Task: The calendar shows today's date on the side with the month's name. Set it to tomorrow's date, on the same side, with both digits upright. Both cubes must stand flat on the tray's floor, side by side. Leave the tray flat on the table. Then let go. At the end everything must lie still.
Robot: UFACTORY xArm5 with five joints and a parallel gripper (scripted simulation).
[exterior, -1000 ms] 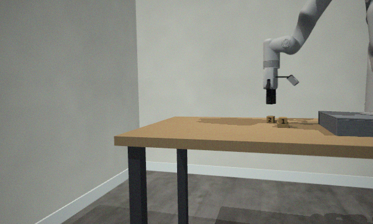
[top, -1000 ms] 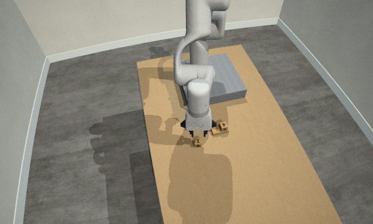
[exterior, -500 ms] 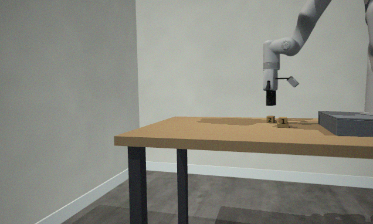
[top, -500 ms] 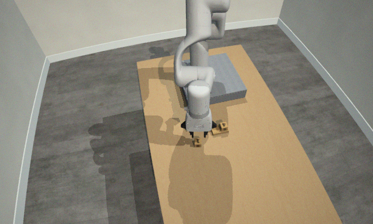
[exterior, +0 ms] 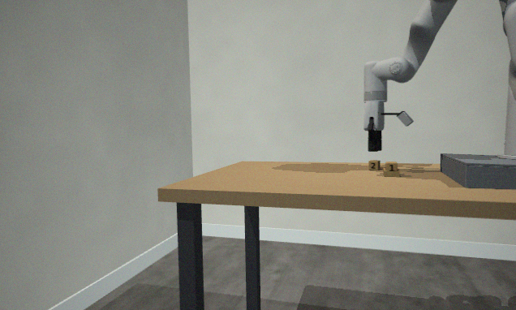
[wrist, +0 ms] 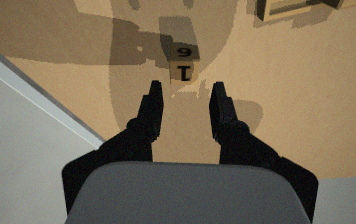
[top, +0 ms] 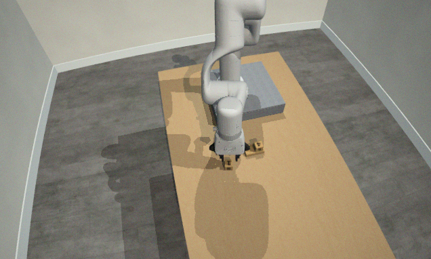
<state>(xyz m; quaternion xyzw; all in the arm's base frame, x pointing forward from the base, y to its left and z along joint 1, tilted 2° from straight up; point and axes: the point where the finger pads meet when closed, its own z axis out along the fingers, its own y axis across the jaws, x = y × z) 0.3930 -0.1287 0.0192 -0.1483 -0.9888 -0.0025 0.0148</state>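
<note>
Right now my hand is 7 cm above the wooden cube. Round my hand: wooden tray: 12 cm to the left, 8 cm below, 4 cm behind.
</note>
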